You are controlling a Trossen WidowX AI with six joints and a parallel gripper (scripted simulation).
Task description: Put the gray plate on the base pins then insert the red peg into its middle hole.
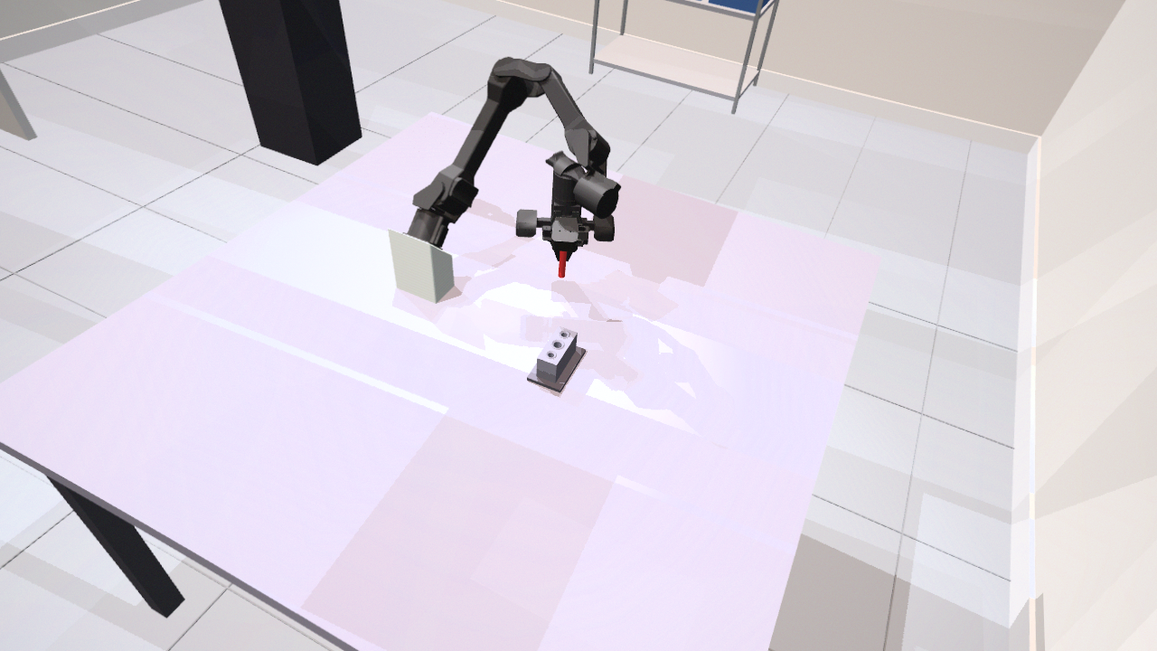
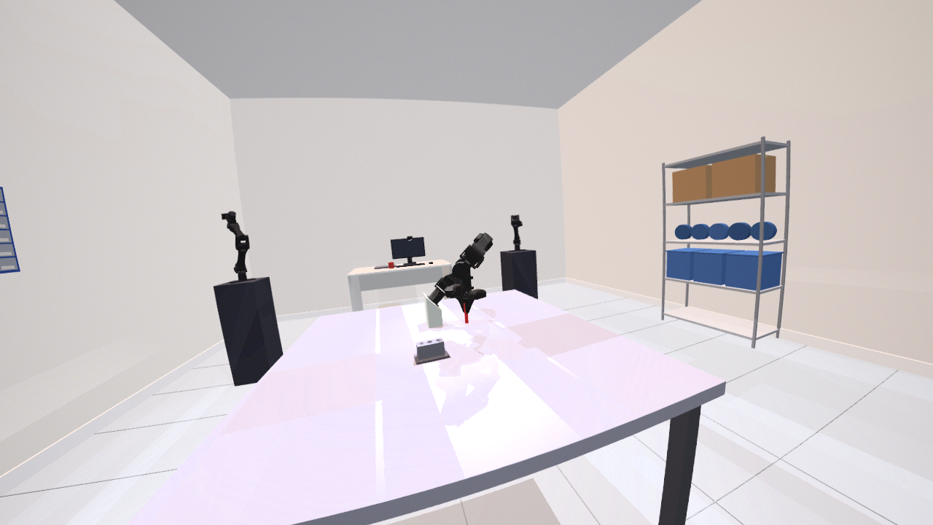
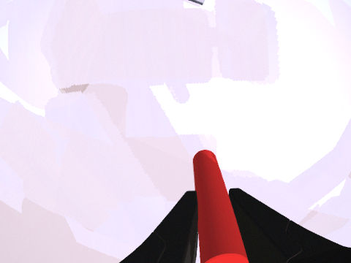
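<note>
My gripper tip is now 70 mm short of the gray plate, 160 mm to the left of it and 70 mm above it. The rest, counted from my gripper tip: gray base: 70 mm ahead, 160 mm to the right, 110 mm below; red peg: right at my gripper tip.
</note>
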